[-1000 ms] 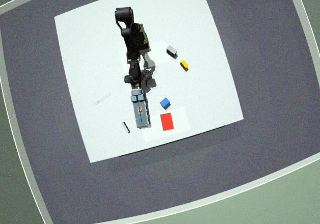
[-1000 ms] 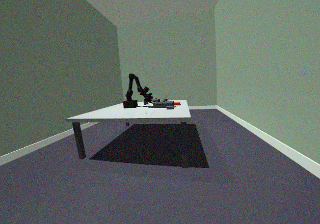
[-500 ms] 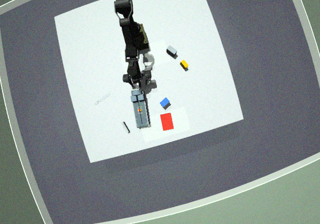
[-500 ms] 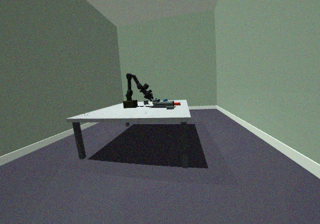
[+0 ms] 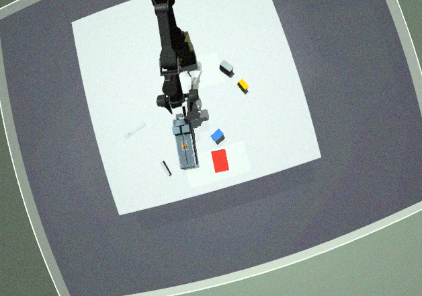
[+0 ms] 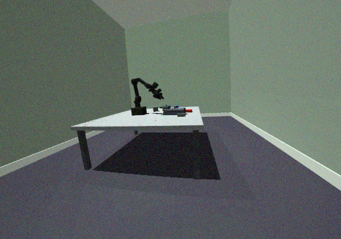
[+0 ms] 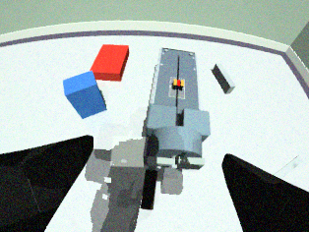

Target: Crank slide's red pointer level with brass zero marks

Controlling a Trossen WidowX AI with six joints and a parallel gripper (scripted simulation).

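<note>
My gripper tip is now 2 cm past the crank handle, 1 cm to the right of it and 11 cm above it. From my gripper tip the other things lie so: red pointer: 15 cm ahead, 6 cm to the right, 11 cm below; flat red block: 31 cm ahead, 8 cm to the left, 18 cm below; blue block: 17 cm ahead, 12 cm to the left, 15 cm below.
</note>
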